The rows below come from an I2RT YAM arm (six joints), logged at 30 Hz.
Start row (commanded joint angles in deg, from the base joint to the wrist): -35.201 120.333 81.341 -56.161 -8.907 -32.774
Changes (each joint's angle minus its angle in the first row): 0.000 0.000 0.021 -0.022 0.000 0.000; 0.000 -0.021 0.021 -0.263 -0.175 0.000; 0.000 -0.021 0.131 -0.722 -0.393 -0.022; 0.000 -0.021 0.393 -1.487 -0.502 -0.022; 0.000 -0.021 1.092 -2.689 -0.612 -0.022; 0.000 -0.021 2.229 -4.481 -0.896 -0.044; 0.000 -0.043 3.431 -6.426 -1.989 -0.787; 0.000 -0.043 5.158 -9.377 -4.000 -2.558; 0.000 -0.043 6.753 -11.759 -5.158 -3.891; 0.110 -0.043 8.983 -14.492 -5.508 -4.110; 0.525 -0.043 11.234 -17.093 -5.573 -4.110; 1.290 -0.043 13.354 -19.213 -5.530 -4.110; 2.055 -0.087 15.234 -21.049 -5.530 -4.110; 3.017 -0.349 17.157 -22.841 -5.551 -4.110; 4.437 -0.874 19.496 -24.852 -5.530 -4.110
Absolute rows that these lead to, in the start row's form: -35.201 120.333 81.362 -56.183 -8.907 -32.774; -35.201 120.312 81.362 -56.424 -9.082 -32.774; -35.201 120.312 81.472 -56.883 -9.300 -32.796; -35.201 120.312 81.734 -57.648 -9.409 -32.796; -35.201 120.312 82.433 -58.850 -9.519 -32.796; -35.201 120.312 83.570 -60.642 -9.803 -32.818; -35.201 120.290 84.772 -62.587 -10.896 -33.561; -35.201 120.290 86.499 -65.538 -12.907 -35.332; -35.201 120.290 88.094 -67.920 -14.065 -36.665; -35.091 120.290 90.324 -70.653 -14.415 -36.884; -34.676 120.290 92.575 -73.254 -14.480 -36.884; -33.911 120.290 94.695 -75.374 -14.437 -36.884; -33.146 120.246 96.575 -77.210 -14.437 -36.884; -32.184 119.984 98.498 -79.002 -14.458 -36.884; -30.764 119.459 100.837 -81.013 -14.437 -36.884
